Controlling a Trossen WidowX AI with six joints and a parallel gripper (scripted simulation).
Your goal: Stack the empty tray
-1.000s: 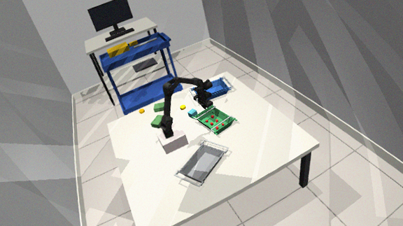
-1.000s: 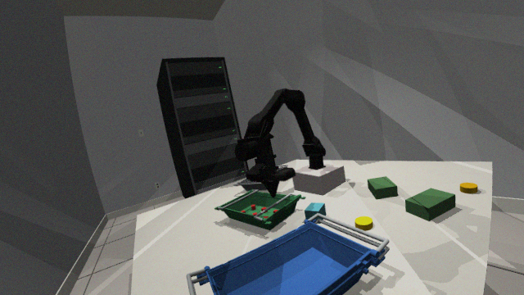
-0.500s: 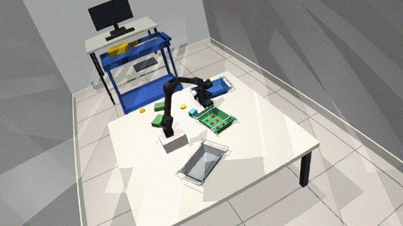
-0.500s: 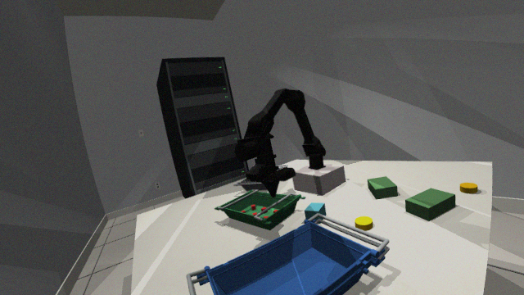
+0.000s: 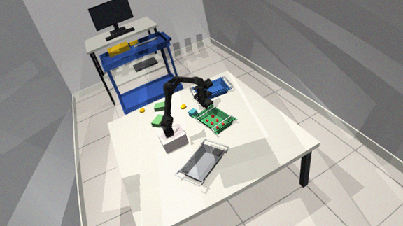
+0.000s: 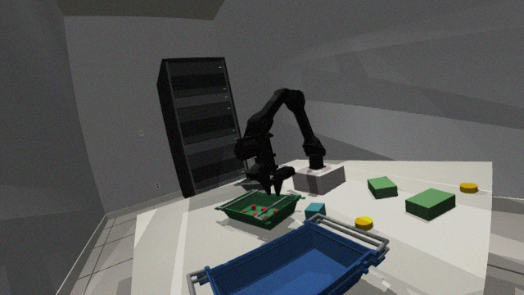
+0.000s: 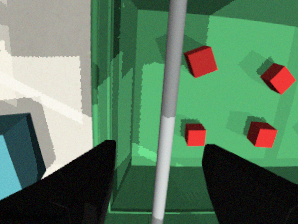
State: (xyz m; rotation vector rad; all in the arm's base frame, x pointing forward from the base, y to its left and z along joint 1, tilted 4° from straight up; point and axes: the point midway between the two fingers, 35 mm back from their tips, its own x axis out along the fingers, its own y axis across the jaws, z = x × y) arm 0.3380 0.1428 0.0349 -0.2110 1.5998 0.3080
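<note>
Right now my gripper tip is 19 cm past the grey tray, 48 cm to the left of it and 5 cm above it. The rest, counted from my gripper tip: teal cube (9 cm behind, 10 cm to the left, 8 cm below).
</note>
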